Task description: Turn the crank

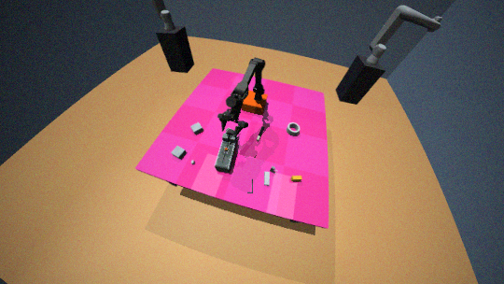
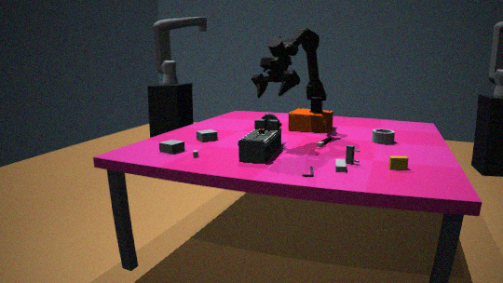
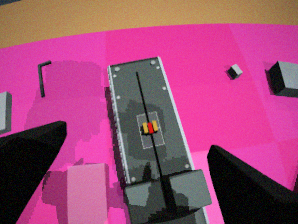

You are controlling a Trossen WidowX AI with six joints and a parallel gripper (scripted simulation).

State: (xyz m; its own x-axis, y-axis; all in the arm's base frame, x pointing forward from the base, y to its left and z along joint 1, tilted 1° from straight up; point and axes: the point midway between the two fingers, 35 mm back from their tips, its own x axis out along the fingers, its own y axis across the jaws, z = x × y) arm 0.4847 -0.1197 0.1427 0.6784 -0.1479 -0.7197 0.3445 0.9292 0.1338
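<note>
My gripper tip is now 140 mm past the dark crank handle, 130 mm above it and 10 mm to the right of it. Round my gripper tip: small cube: 230 mm to the right, 190 mm below, 140 mm ahead; black-and-white stick: 200 mm below, 190 mm to the left, 180 mm behind; red pointer: 120 mm below, 40 mm ahead, 20 mm to the right.
</note>
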